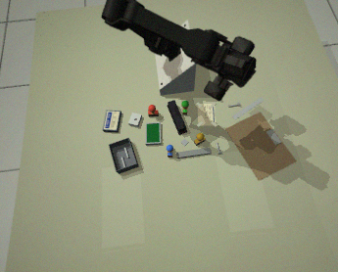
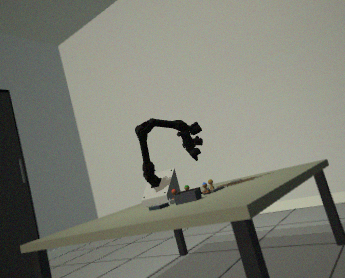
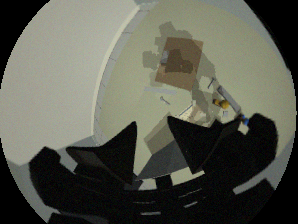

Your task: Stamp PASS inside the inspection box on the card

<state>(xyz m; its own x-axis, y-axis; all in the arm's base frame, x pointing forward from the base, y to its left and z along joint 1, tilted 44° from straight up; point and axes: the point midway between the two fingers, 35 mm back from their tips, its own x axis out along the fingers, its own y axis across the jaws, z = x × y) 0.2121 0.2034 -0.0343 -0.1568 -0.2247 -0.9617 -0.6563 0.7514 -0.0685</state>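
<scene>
The green-knobbed stamp lies 190 mm below my gripper tip, 170 mm to the right of it and 10 mm behind it. The rest, counted from my gripper tip: ruler (210 mm below, 90 mm to the left, 20 mm ahead); yellow stamp (190 mm below, 140 mm ahead, 130 mm to the right); cream card (210 mm below, 80 mm to the right, 20 mm ahead).
</scene>
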